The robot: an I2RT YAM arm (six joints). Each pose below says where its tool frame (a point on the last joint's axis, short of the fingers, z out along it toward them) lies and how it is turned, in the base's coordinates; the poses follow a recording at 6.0 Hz.
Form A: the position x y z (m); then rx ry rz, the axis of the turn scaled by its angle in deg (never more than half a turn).
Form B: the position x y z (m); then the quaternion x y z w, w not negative. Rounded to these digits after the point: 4 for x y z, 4 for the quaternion.
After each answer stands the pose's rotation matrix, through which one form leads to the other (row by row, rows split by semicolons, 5 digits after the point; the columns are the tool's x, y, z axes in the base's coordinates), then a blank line. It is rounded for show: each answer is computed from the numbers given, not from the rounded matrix.
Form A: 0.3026 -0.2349 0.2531 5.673 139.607 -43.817
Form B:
0.3026 -0.2349 0.2531 0.0371 0.9128 -0.2865 0.2888
-0.83048 0.23317 0.50591; -0.09774 0.83310 -0.54441; -0.54841 -0.50157 -0.66908

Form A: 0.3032 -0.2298 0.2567 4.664 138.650 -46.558
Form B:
0.3032 -0.2298 0.2567 0.0305 0.9069 -0.3045 0.2896
-0.83041 0.23172 0.50669; -0.12105 0.81266 -0.57003; -0.54385 -0.53469 -0.64679

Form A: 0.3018 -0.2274 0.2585 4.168 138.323 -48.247
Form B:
0.3018 -0.2274 0.2585 0.0272 0.9039 -0.3153 0.2877
-0.83293 0.23068 0.50300; -0.13220 0.79971 -0.58566; -0.53735 -0.55431 -0.63561

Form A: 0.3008 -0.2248 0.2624 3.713 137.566 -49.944
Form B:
0.3008 -0.2248 0.2624 0.0243 0.8996 -0.3266 0.2890
-0.83173 0.23248 0.50416; -0.14511 0.78550 -0.60161; -0.53588 -0.57354 -0.61959

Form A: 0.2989 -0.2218 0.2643 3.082 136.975 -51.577
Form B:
0.2989 -0.2218 0.2643 0.0202 0.8957 -0.3373 0.2891
-0.83207 0.23109 0.50424; -0.15888 0.77168 -0.61584; -0.53143 -0.59254 -0.60538

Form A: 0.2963 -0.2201 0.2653 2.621 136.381 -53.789
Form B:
0.2963 -0.2201 0.2653 0.0171 0.8909 -0.3514 0.2871
-0.83453 0.23230 0.49959; -0.17128 0.75246 -0.63598; -0.52366 -0.61631 -0.58817

